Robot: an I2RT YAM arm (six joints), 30 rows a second.
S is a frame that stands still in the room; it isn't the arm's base.
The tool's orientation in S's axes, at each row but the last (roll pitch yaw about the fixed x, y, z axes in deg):
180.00 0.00 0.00
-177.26 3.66 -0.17
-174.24 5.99 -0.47
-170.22 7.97 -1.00
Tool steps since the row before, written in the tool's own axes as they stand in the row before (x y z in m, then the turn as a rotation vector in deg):
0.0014 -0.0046 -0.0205 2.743 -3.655 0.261
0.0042 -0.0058 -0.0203 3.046 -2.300 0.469
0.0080 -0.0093 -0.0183 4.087 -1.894 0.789
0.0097 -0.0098 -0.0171 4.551 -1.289 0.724
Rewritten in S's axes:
0.0014 0.0046 0.0205 2.743 3.655 -0.261
0.0055 0.0048 0.0202 3.024 2.311 -0.552
0.0100 0.0073 0.0182 4.019 1.931 -1.018
0.0123 0.0065 0.0170 4.462 1.316 -1.121

